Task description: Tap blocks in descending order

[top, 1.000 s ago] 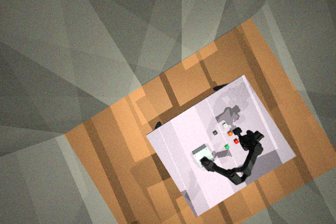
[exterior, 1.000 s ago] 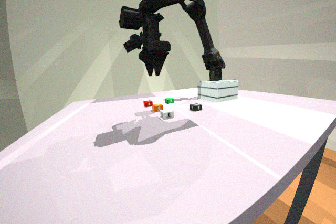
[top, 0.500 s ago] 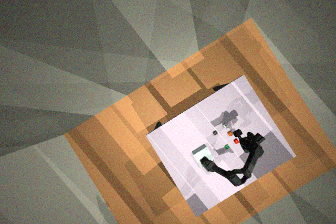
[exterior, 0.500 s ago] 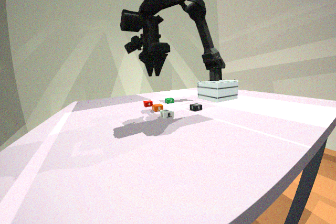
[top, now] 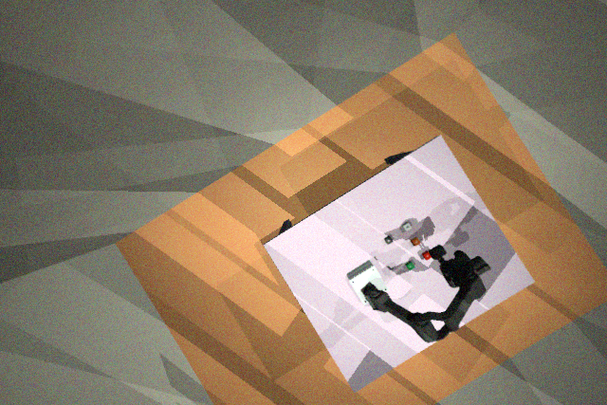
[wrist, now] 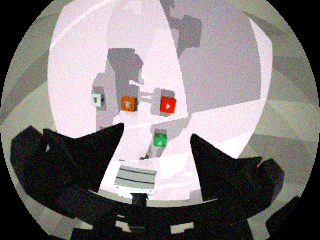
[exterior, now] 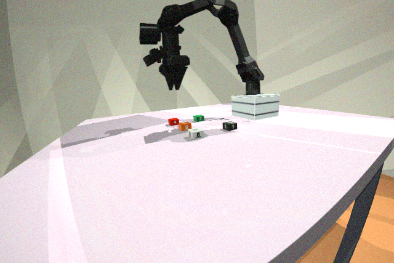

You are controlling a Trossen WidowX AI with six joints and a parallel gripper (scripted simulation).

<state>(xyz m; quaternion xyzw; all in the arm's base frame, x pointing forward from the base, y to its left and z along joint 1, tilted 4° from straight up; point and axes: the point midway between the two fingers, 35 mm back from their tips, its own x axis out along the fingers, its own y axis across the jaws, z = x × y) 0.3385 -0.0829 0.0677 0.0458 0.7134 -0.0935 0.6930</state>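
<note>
Now: the orange block 11 cm below my gripper tip, 7 cm to the left of it and 1 cm ahead of it. The rest, counted from my gripper tip: green block 11 cm below, 10 cm behind; red block 11 cm below, 2 cm to the right; white block 16 cm to the left, 11 cm below, 2 cm ahead.
</note>
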